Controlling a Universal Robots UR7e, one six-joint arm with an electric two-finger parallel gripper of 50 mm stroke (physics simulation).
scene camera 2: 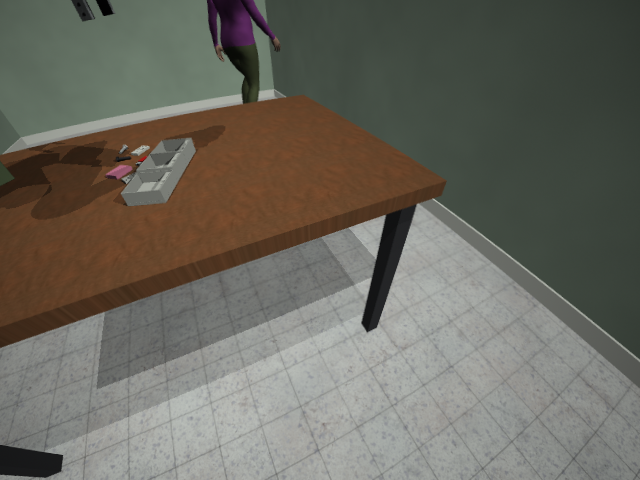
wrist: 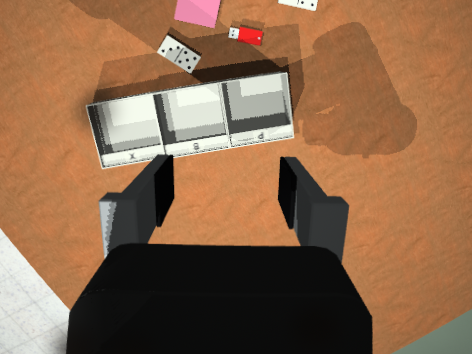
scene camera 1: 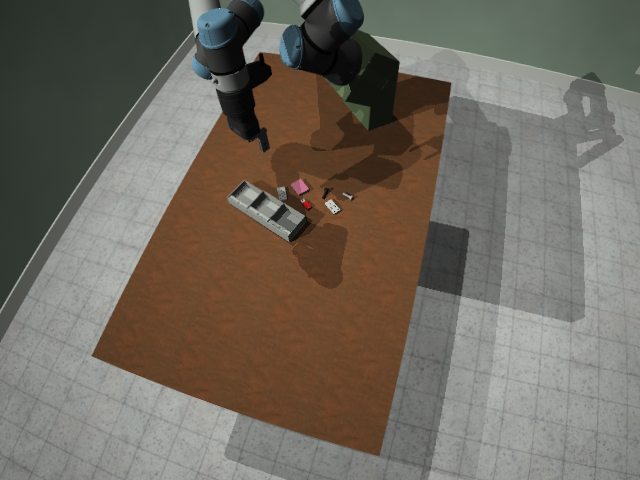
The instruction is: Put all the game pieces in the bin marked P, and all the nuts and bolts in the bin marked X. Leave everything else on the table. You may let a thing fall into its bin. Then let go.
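Seen in the pictures: gripper, between the fingertips: [scene camera 2: 99, 17] [wrist: 226, 177] [scene camera 1: 258, 144]; arm's base, origin of its link: [scene camera 1: 344, 62].
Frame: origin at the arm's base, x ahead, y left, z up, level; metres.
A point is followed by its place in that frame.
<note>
A light grey three-part tray holds bin P [scene camera 1: 289, 221] @(z -0.252, x 0.409, y -0.235 m) [scene camera 2: 175, 146] @(z -0.240, x 0.440, y -0.208 m) [wrist: 257, 105] @(z -0.252, x 0.421, y -0.239 m) at one end and bin X [scene camera 1: 248, 193] @(z -0.252, x 0.282, y -0.359 m) [scene camera 2: 150, 181] @(z -0.250, x 0.317, y -0.323 m) [wrist: 131, 120] @(z -0.252, x 0.300, y -0.355 m) at the other. Both look empty. One domino [scene camera 1: 281, 193] @(z -0.251, x 0.300, y -0.252 m) [scene camera 2: 127, 178] @(z -0.251, x 0.286, y -0.253 m) [wrist: 179, 54] @(z -0.252, x 0.300, y -0.249 m) lies beside the tray. Another domino [scene camera 1: 332, 206] @(z -0.252, x 0.375, y -0.097 m) [scene camera 2: 140, 150] @(z -0.251, x 0.372, y -0.109 m) [wrist: 300, 4] @(z -0.252, x 0.383, y -0.103 m) lies farther off, cut by the wrist view's top edge. A black bolt [scene camera 1: 325, 192] @(z -0.250, x 0.319, y -0.111 m) [scene camera 2: 123, 159] @(z -0.254, x 0.319, y -0.117 m) and a silver bolt [scene camera 1: 348, 196] @(z -0.250, x 0.346, y -0.041 m) [scene camera 2: 123, 148] @(z -0.250, x 0.344, y -0.044 m) lie nearby, outside the wrist view. My gripper [scene camera 1: 263, 141] @(z 0.057, x 0.368, y -0.277 m) [scene camera 2: 97, 15] @(z 0.057, x 0.368, y -0.277 m) [wrist: 226, 177] @(z 0.057, x 0.368, y -0.277 m) is open and empty, high above the table.
A pink square [scene camera 1: 299, 187] @(z -0.249, x 0.287, y -0.192 m) [scene camera 2: 119, 172] @(z -0.249, x 0.282, y -0.206 m) [wrist: 197, 11] @(z -0.249, x 0.287, y -0.194 m) and a red USB stick [scene camera 1: 307, 205] @(z -0.251, x 0.360, y -0.174 m) [scene camera 2: 141, 160] @(z -0.251, x 0.348, y -0.181 m) [wrist: 250, 36] @(z -0.251, x 0.358, y -0.176 m) lie among the pieces. The tray's middle bin [scene camera 1: 267, 207] @(z -0.251, x 0.347, y -0.300 m) [wrist: 194, 112] @(z -0.252, x 0.360, y -0.297 m) is marked B. A person [scene camera 2: 240, 46] stands beyond the table.
</note>
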